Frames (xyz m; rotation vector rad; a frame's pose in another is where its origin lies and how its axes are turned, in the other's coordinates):
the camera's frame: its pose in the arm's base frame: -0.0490 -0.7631 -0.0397 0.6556 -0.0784 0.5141
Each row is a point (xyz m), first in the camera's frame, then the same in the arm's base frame.
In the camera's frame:
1: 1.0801 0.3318 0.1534
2: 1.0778 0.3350 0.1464
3: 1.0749 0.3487 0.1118
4: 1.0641 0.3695 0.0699
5: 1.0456 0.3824 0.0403
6: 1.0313 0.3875 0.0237
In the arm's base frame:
1: 0.7477 -0.1655 0.5157
2: 0.7435 -0.1601 0.5114
3: 0.7313 -0.1314 0.4909
4: 0.7082 -0.0969 0.4669
5: 0.6832 -0.0784 0.4464
6: 0.6668 -0.0712 0.4328

